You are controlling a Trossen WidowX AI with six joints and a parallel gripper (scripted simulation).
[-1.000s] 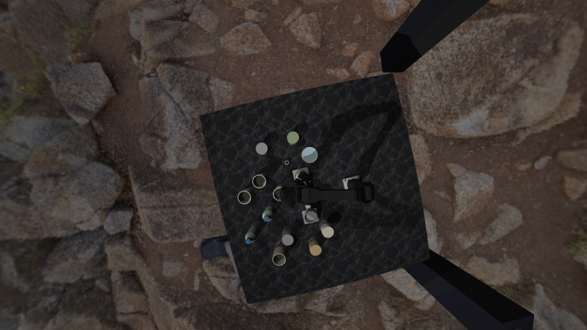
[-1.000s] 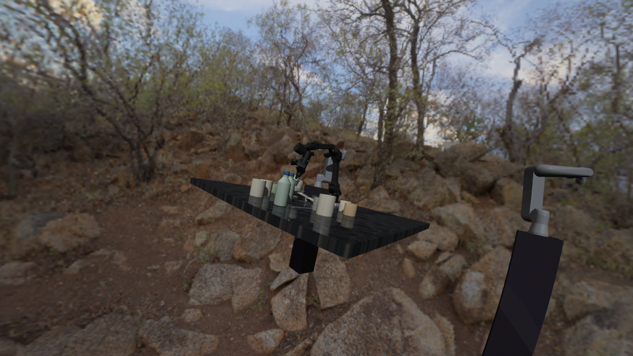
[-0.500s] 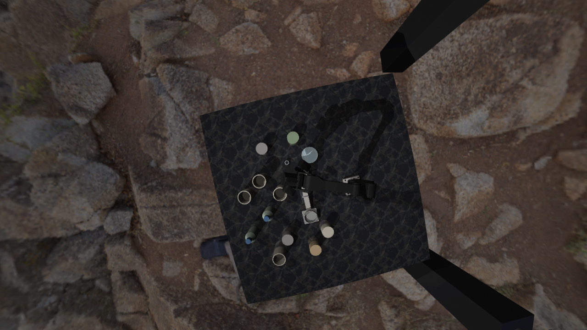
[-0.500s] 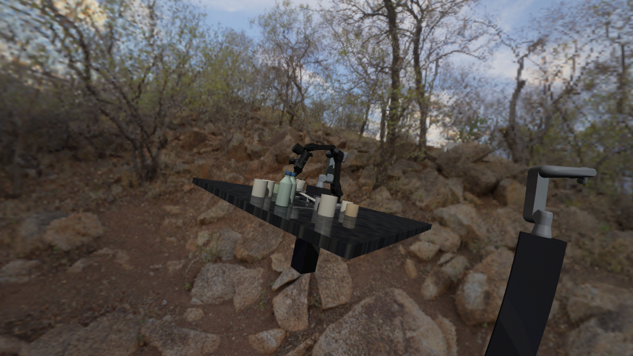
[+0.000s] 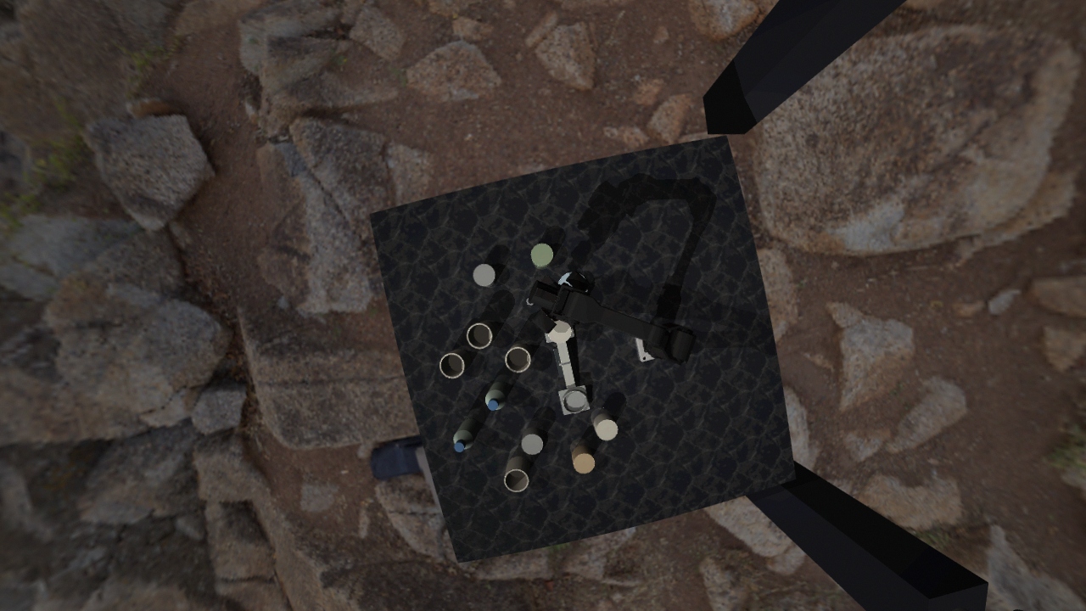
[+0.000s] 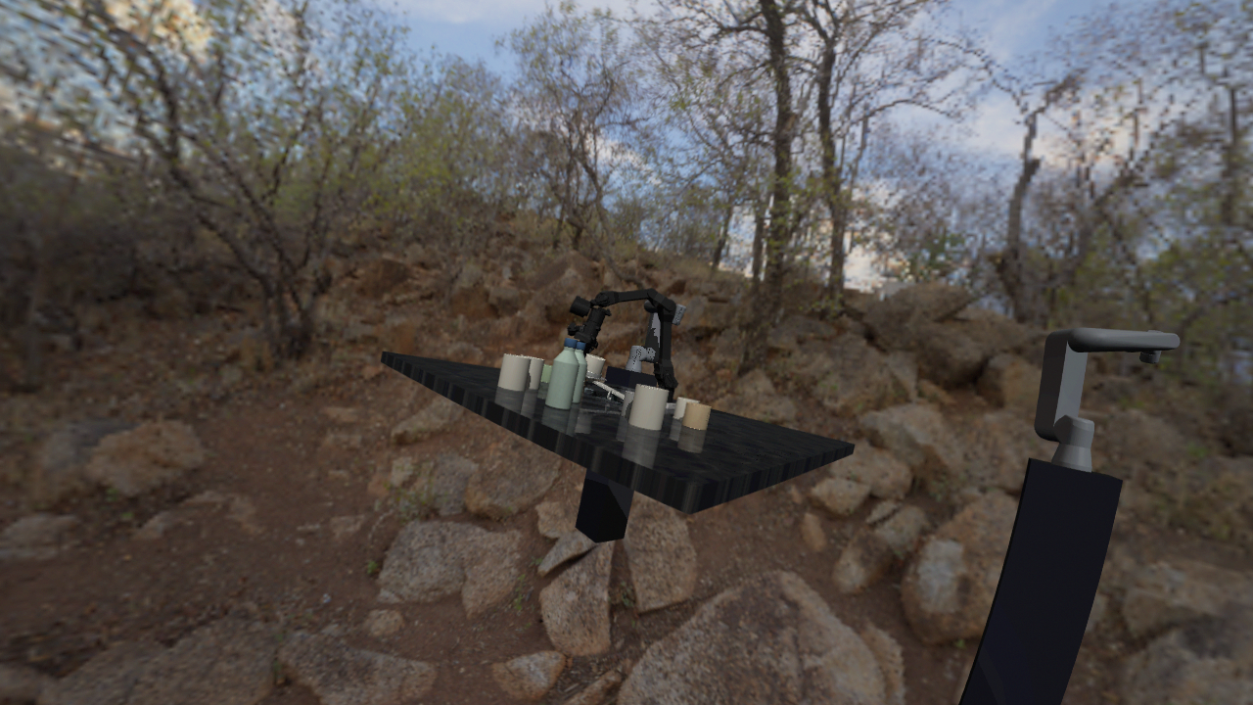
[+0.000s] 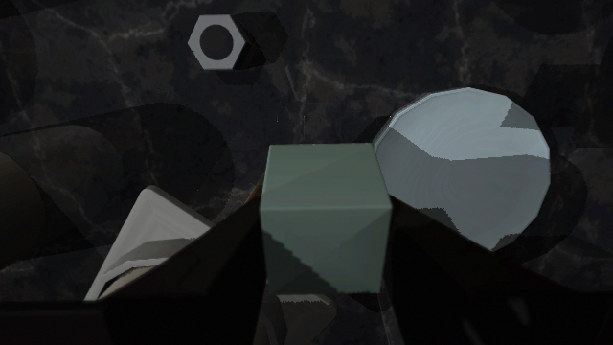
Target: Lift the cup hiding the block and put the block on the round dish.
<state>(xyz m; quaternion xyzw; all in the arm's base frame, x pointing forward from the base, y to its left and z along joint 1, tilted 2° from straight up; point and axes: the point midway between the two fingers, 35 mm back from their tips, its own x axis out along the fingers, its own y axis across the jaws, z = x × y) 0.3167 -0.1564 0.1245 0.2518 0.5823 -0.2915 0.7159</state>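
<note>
The pale blue round dish is 100 mm below my gripper tip, 70 mm behind it and 40 mm to the right of it. Also, from my gripper tip: pale green block: 10 mm above; ring: 100 mm below, 80 mm ahead; cream cup: 70 mm to the left, 10 mm above.
</note>
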